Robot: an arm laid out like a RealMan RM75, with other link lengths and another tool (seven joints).
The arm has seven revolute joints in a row. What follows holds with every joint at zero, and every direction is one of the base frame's.
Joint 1 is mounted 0.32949 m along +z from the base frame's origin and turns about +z.
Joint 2 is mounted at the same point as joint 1 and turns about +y.
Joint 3 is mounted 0.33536 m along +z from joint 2 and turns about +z.
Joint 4 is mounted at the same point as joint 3 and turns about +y.
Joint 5 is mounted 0.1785 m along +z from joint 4 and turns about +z.
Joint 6 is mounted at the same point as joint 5 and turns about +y.
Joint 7 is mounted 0.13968 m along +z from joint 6 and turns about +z.
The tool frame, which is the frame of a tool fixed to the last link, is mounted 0.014 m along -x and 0.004 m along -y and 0.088 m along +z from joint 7; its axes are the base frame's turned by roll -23.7, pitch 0 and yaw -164.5 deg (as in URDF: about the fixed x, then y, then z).
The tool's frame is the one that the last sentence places.
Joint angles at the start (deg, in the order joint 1, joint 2, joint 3, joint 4, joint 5, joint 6, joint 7):
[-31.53, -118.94, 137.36, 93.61, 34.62, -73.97, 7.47]
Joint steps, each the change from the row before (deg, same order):
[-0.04, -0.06, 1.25, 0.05, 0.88, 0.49, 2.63]
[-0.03, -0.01, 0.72, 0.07, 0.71, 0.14, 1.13]
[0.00, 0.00, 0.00, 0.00, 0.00, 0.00, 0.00]
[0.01, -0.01, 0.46, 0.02, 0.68, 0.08, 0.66]
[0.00, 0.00, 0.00, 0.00, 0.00, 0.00, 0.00]
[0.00, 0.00, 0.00, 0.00, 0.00, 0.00, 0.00]
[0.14, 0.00, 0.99, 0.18, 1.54, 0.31, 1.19]
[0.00, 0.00, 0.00, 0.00, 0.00, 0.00, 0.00]
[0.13, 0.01, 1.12, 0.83, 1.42, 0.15, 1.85]
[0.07, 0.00, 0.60, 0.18, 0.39, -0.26, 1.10]
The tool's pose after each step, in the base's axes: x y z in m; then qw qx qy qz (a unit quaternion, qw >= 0). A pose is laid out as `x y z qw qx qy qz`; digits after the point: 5 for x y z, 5 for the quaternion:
-0.19607 0.42602 0.00747 0.31450 -0.37715 -0.62325 -0.60861
-0.19259 0.42533 0.00648 0.31440 -0.39315 -0.61716 -0.60473
-0.19259 0.42533 0.00648 0.31440 -0.39315 -0.61716 -0.60473
-0.19024 0.42505 0.00650 0.31472 -0.40340 -0.61181 -0.60325
-0.19024 0.42505 0.00650 0.31472 -0.40340 -0.61181 -0.60325
-0.19024 0.42505 0.00650 0.31472 -0.40340 -0.61181 -0.60325
-0.18486 0.42400 0.00650 0.31335 -0.42366 -0.60053 -0.60141
-0.18486 0.42400 0.00650 0.31335 -0.42366 -0.60053 -0.60141
-0.17668 0.42160 0.00626 0.30938 -0.44739 -0.58853 -0.59813
-0.17542 0.42000 0.00574 0.31183 -0.45855 -0.58369 -0.59312

